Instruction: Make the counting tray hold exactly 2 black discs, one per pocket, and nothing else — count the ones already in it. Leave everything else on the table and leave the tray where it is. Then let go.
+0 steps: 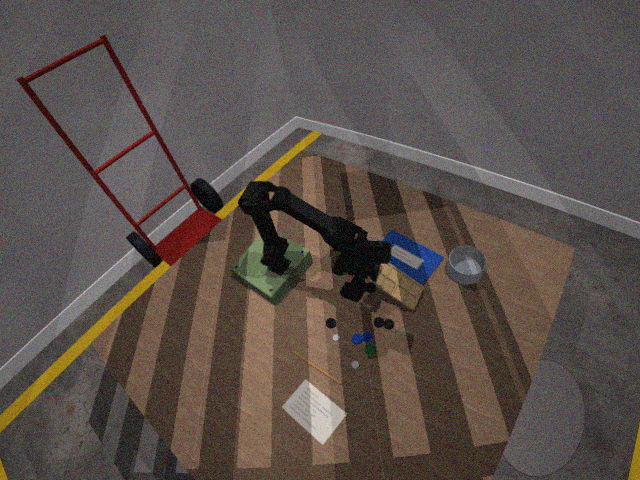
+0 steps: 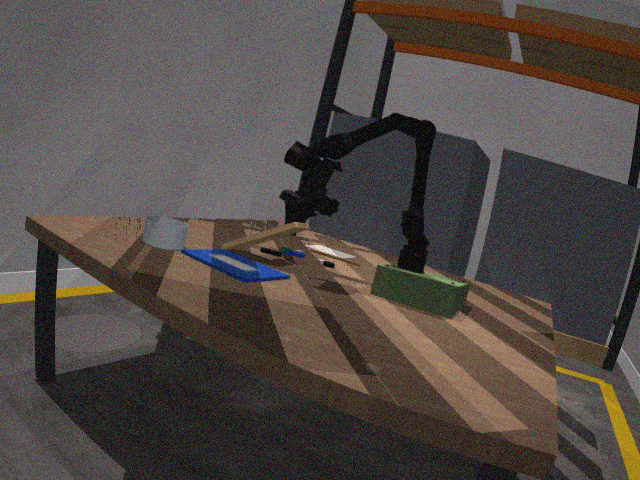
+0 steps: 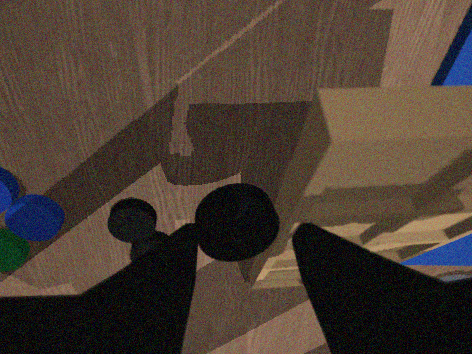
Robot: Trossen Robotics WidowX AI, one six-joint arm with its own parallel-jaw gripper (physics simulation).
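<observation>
The wooden counting tray (image 1: 408,293) (image 2: 263,237) (image 3: 390,115) is tilted, its end at my gripper raised off the table. My gripper (image 1: 364,297) (image 2: 297,221) (image 3: 245,232) is shut at that end, on a black disc (image 3: 237,222) together with the tray's edge. The disc is against the left finger; the tray wall runs behind it. Two other black discs (image 1: 378,322) (image 1: 388,324) (image 2: 270,251) (image 3: 132,220) lie side by side on the table near the tray. Another black disc (image 1: 330,322) (image 2: 328,264) lies apart. The pockets are partly hidden and shadowed; I cannot tell their contents.
Blue discs (image 1: 357,338) (image 3: 35,217), a green disc (image 1: 370,349) (image 3: 11,249), a white disc (image 1: 335,337) and a grey disc (image 1: 355,364) lie nearby. A blue board (image 1: 431,258) (image 2: 201,254), a round container (image 1: 465,265) (image 2: 165,233), paper (image 1: 314,413) and a thin stick (image 1: 317,367) are around.
</observation>
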